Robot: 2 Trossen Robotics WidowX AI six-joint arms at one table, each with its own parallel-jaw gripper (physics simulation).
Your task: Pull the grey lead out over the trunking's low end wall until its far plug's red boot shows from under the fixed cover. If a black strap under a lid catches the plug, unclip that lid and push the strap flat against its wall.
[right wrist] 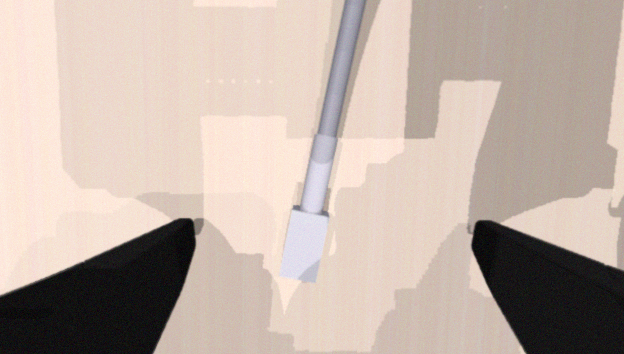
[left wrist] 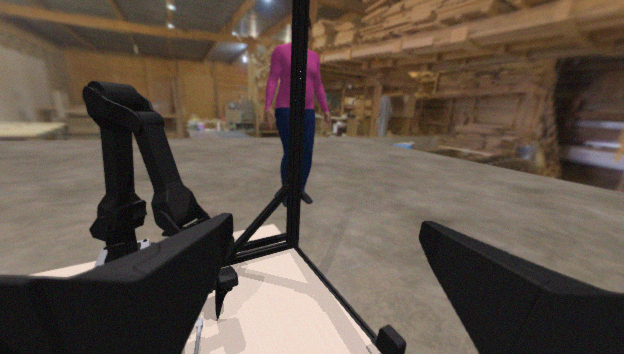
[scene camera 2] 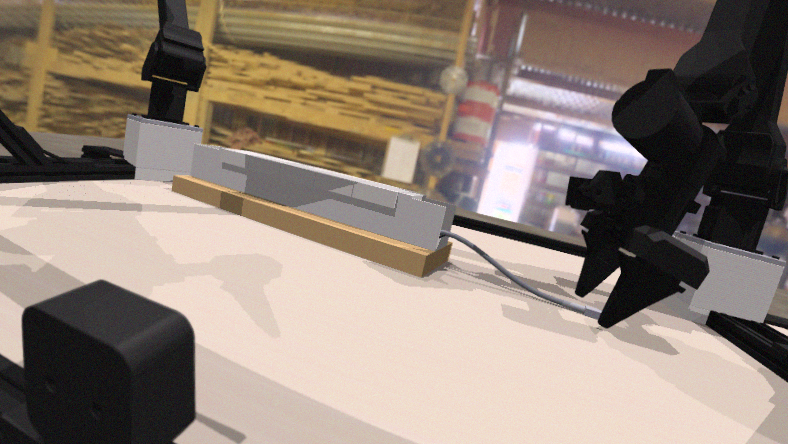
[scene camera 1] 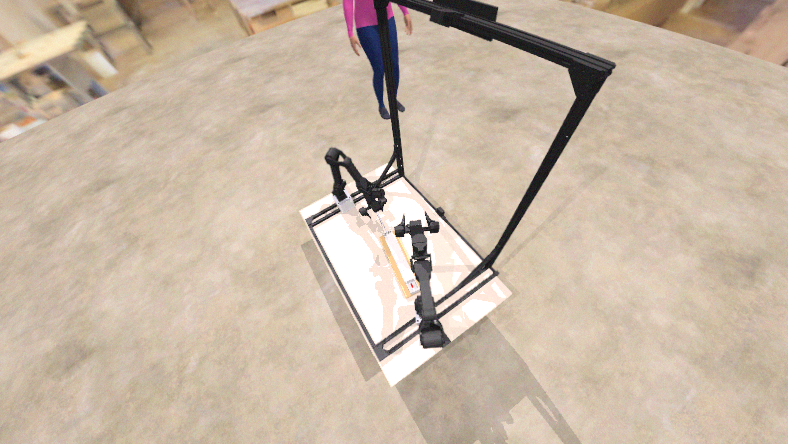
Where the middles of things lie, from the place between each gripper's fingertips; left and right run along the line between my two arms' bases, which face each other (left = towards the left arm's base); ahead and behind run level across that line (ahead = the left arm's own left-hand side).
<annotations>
I see the grey plug [right wrist: 308, 225] 1 cm to the left of my right hand and 1 cm behind it. The rest, counted from my right hand: grey trunking [scene camera 2: 407, 238] 37 cm to the left, 7 cm ahead, 3 cm above; then grey lead [right wrist: 349, 28] 25 cm to the left, 4 cm ahead, 2 cm above.
I see my left gripper 380 mm above the grey trunking, 110 mm short of it and 10 mm to the left of it. The rest, counted from my left hand: grey plug: 410 mm below, 370 mm to the right, 40 mm ahead; then grey lead: 400 mm below, 120 mm to the right, 90 mm ahead.
</annotations>
